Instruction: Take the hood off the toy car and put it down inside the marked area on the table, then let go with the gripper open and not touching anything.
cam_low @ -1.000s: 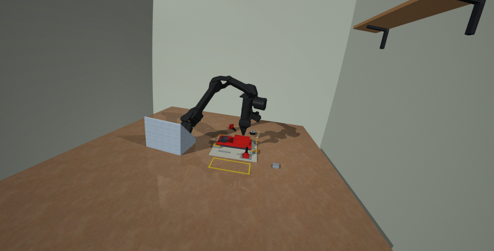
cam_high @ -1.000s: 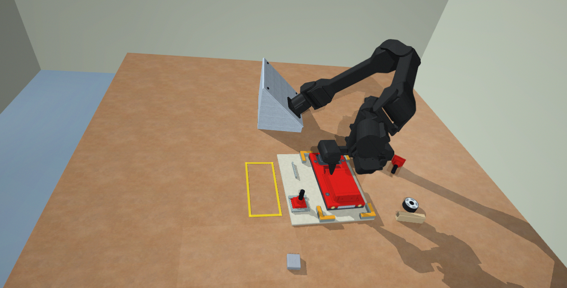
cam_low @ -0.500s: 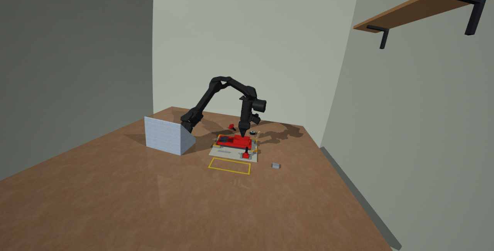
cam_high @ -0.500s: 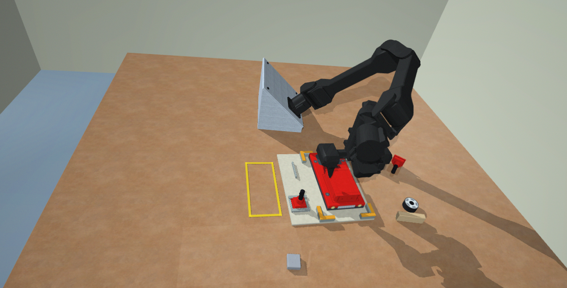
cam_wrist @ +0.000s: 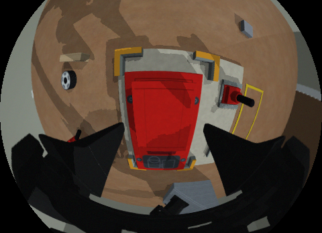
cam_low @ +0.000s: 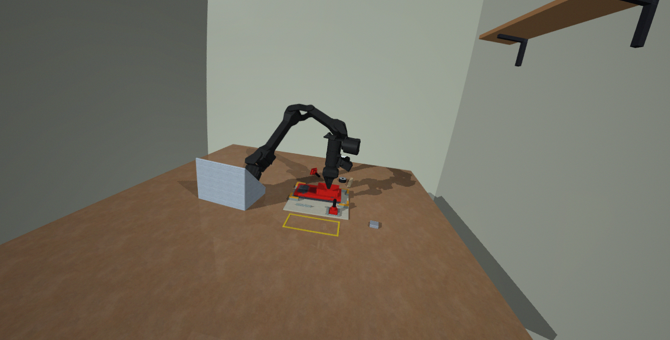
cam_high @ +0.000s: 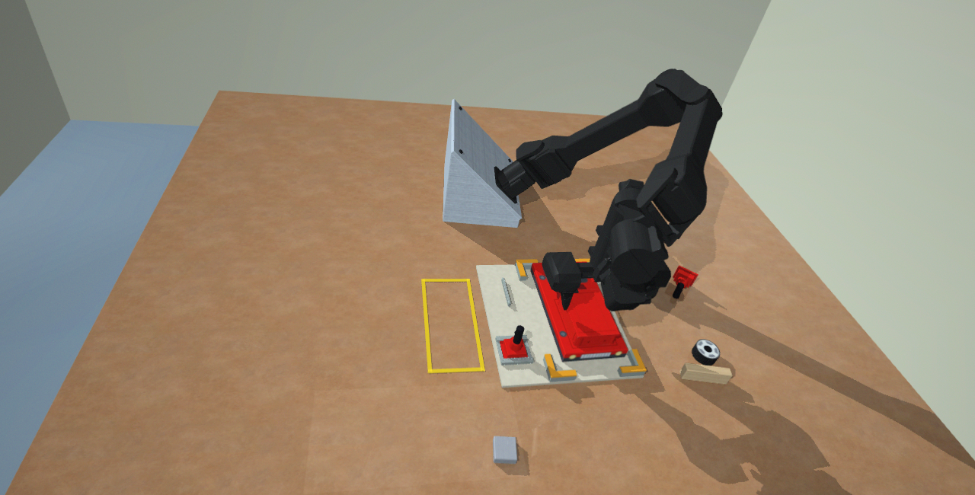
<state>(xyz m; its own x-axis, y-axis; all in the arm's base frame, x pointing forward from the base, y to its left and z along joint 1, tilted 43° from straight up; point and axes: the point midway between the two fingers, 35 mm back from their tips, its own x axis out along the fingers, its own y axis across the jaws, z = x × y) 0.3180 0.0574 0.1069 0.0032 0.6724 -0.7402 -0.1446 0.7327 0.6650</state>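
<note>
Right now the red hood is 2 cm below my gripper tip. The rest, counted from my gripper tip: wooden bar 19 cm to the left, 8 cm ahead, 5 cm below; black wheel 21 cm to the left, 5 cm below, 4 cm ahead.
</note>
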